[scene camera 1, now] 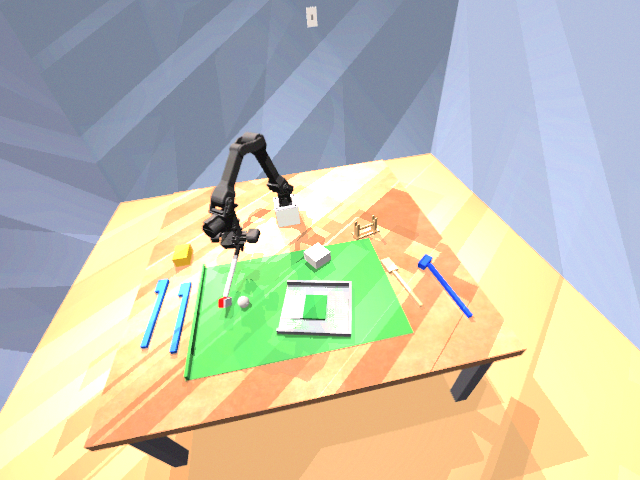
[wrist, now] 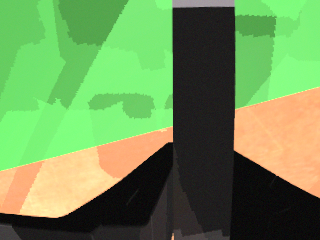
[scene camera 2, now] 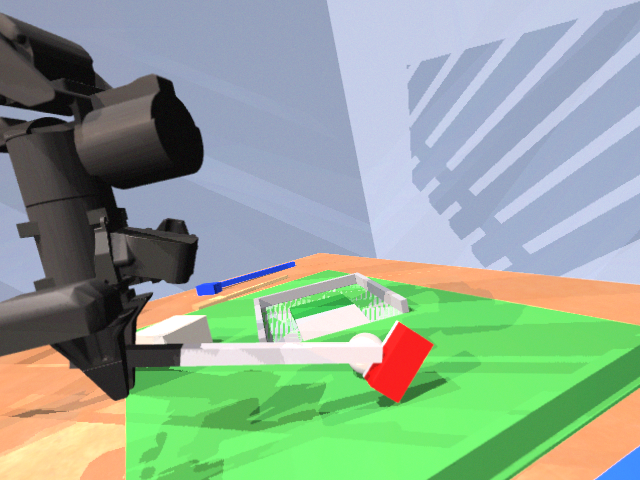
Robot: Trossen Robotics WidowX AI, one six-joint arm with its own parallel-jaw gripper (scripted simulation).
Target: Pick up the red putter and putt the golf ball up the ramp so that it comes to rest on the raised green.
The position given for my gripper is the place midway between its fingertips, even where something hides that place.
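Note:
My gripper (scene camera 2: 124, 394) (scene camera 1: 240, 250) (wrist: 193, 152), holding a red putter. Blue mallet (scene camera 2: 208, 288), out of frame in the wrist view. White block (scene camera 2: 179, 329), out of frame in the wrist view.

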